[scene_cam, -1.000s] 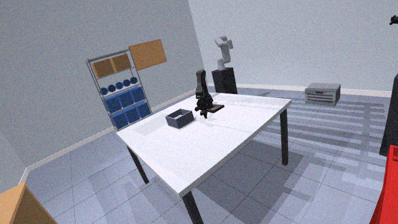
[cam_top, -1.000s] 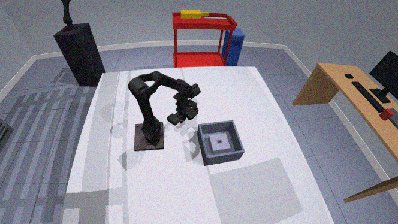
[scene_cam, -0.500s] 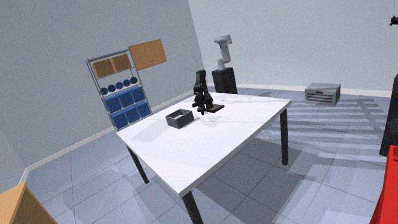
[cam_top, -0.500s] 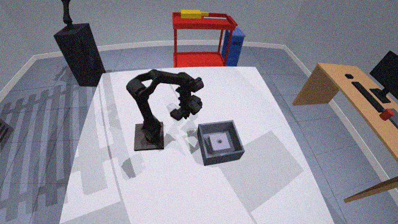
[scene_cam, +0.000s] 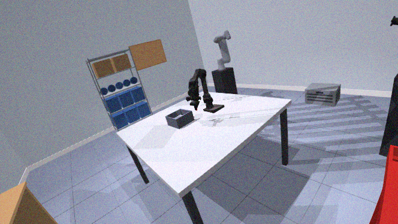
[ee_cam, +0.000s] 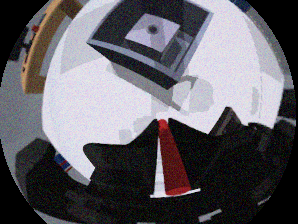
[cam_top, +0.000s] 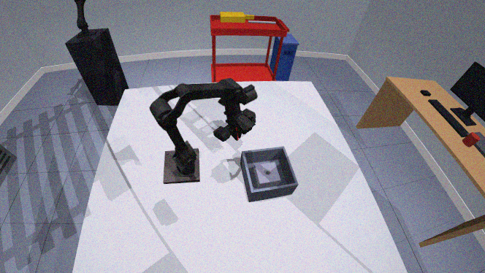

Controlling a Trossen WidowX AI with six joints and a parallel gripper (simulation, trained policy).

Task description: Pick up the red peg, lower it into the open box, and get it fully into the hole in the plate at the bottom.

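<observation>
Right now my gripper tip is 130 mm short of the pale plate, 130 mm to the left of it and 60 mm above it. Also, from my gripper tip: grey box 130 mm ahead, 130 mm to the right, 80 mm below; then red peg 10 mm behind, 10 mm to the left, 30 mm above.
</observation>
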